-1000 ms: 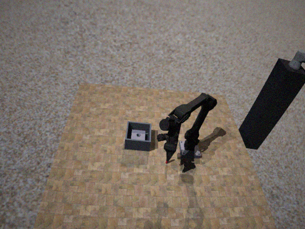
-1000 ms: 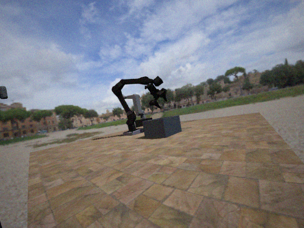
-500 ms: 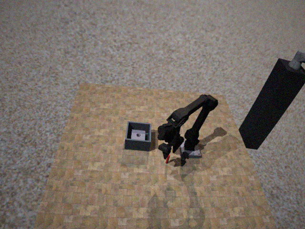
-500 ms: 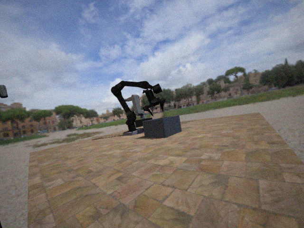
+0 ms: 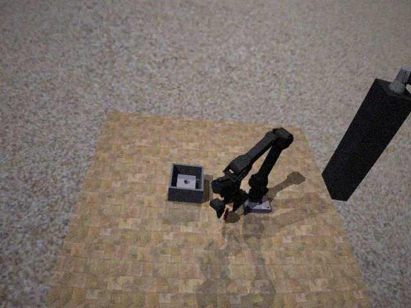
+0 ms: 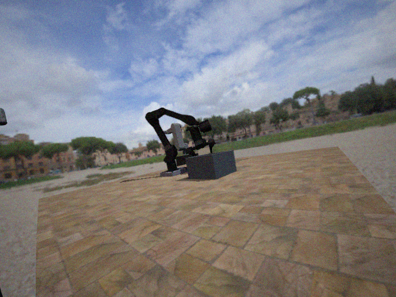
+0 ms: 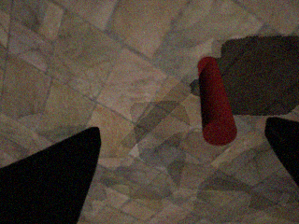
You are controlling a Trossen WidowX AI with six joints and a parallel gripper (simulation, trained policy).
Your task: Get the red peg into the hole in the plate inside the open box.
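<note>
My gripper tip is now 20 mm to the left of the red peg and 20 mm above it. Also, from my gripper tip: grey box: 200 mm ahead, 160 mm to the right, 40 mm below.
</note>
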